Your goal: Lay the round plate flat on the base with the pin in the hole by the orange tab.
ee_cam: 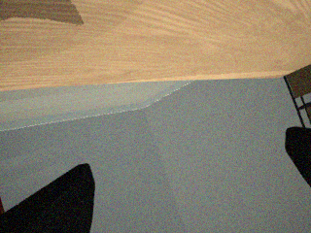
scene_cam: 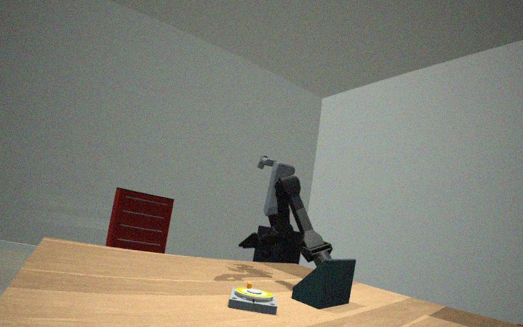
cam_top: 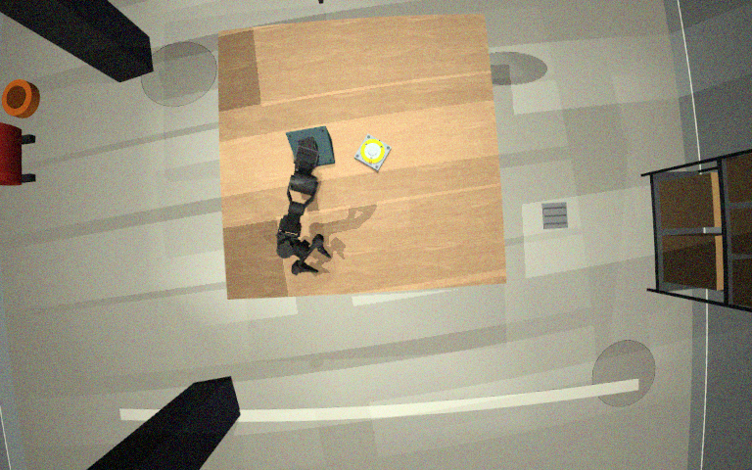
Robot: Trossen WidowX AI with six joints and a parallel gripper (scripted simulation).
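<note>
The square grey base lies 440 mm to the left of my gripper tip, 300 mm ahead of it and 70 mm below it.
</note>
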